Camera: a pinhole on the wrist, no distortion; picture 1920 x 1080 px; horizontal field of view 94.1 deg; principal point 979.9 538.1 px. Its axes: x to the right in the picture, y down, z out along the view. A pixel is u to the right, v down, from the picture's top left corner.
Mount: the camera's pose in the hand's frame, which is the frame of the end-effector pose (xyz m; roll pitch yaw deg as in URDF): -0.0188 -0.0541 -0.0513 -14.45 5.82 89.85
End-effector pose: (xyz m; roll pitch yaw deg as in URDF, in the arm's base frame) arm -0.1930 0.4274 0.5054 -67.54 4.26 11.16
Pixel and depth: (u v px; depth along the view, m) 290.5 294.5 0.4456
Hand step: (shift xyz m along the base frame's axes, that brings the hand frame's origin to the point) -0.0304 0.2753 0.4916
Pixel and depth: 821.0 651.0 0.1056
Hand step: -0.0554 0.0109 0.0807
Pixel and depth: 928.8 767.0 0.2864
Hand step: -0.1830 0.1428 0.1316
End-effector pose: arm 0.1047 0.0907 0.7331 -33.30 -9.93 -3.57
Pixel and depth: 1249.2 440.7 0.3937
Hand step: -0.0944 0.2725 0.1998
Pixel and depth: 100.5 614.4 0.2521
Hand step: -0.1651 -0.1049 0.3058
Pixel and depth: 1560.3 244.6 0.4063
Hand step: 0.0085 0.4008 0.1509
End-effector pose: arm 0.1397 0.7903 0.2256 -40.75 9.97 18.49
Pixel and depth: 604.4 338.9 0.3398
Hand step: 0.0018 0.0850 0.3395
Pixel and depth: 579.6 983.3 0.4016
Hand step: -0.2489 -0.0320 0.4084
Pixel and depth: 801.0 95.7 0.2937
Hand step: 0.0507 0.1412 0.2474
